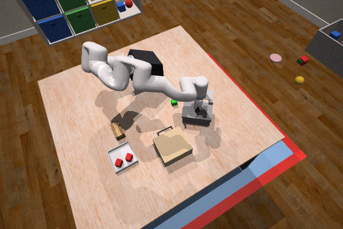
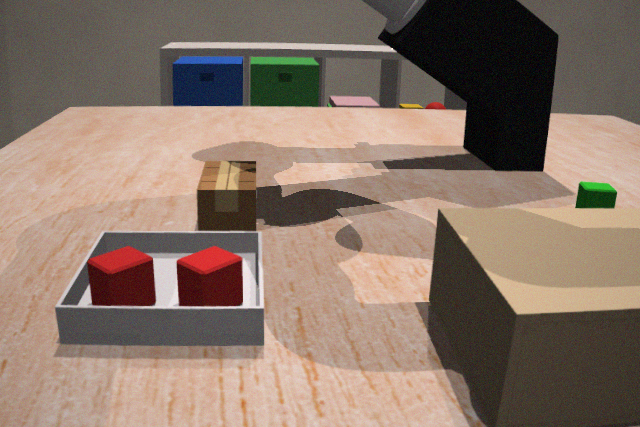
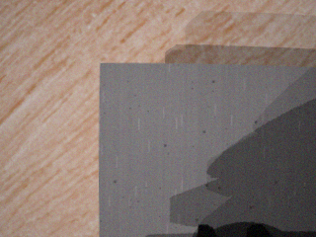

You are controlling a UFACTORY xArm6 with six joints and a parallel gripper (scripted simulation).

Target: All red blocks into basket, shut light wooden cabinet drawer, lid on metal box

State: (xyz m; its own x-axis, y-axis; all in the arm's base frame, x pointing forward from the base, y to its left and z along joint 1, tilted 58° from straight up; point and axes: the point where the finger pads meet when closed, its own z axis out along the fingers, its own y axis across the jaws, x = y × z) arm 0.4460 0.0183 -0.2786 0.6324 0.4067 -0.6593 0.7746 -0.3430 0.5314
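Now: hand 90 mm above the metal box. Round my hand: grey lid: 30 mm below; drawer: 250 mm to the right, 90 mm ahead, 70 mm below; light wooden cabinet: 250 mm to the right, 110 mm ahead, 70 mm below.
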